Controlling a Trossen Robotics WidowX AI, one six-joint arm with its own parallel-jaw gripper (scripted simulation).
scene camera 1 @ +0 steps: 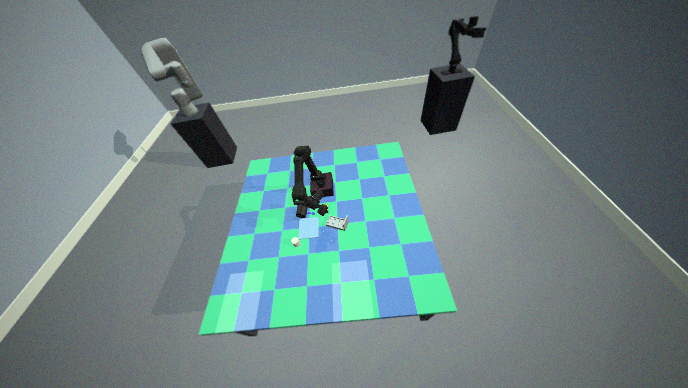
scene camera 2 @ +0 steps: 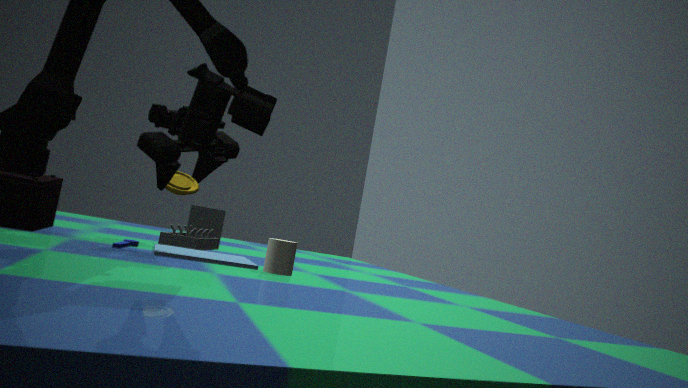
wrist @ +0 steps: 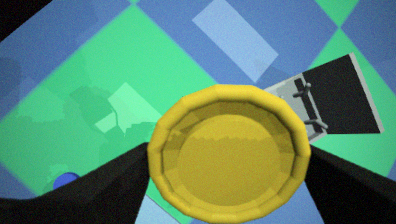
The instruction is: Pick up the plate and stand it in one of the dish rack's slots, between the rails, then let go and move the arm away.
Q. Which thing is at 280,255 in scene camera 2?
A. A beige cup.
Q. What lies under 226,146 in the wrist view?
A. A yellow plate.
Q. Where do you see a light blue mat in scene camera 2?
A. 159,250
